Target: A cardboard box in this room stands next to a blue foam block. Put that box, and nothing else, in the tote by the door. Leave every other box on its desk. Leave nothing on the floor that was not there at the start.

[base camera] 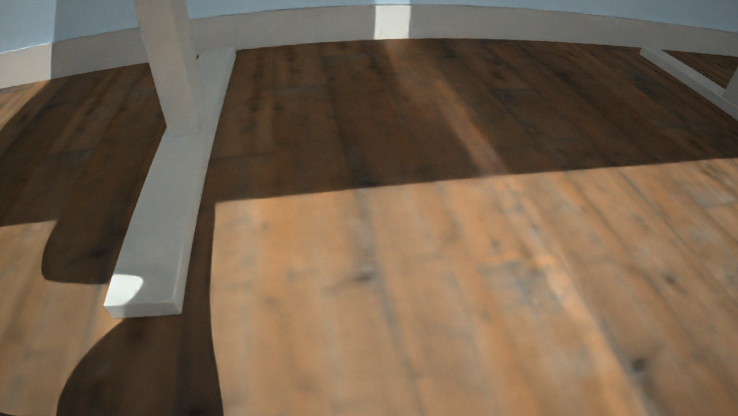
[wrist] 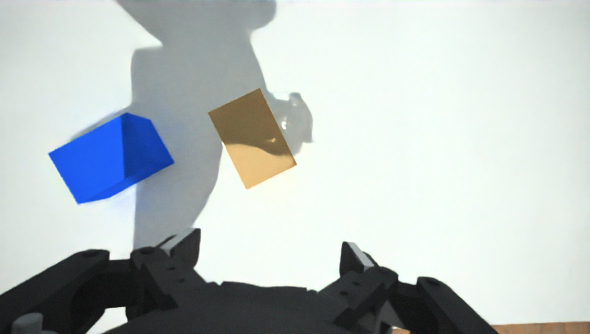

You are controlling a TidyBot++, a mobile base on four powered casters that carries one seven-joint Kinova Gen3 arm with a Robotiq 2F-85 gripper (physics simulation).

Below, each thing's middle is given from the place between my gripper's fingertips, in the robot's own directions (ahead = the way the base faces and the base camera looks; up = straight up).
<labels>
Right now the blue foam block (wrist: 109, 159) is 3 cm ahead of my hand, 19 cm to the left of it and 14 cm below it.
</labels>
